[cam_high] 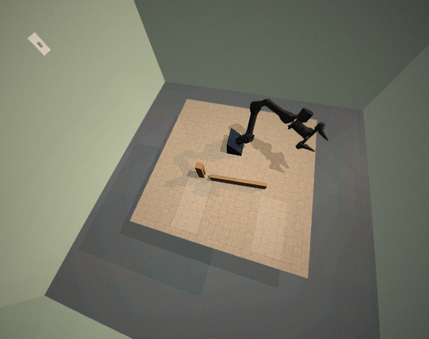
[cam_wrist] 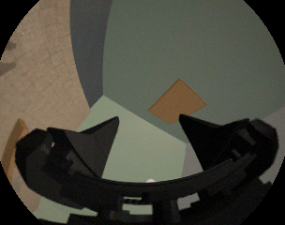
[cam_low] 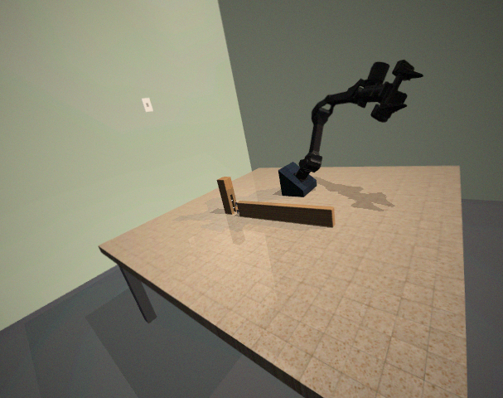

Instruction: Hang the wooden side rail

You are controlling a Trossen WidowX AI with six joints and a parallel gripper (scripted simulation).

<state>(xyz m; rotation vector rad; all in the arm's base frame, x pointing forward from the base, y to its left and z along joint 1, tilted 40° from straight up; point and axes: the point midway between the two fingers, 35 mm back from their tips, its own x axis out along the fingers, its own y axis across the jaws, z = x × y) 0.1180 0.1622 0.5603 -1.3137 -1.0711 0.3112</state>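
My gripper tip is now 250 mm short of the headboard post, 710 mm to the left of it and 330 mm above it.
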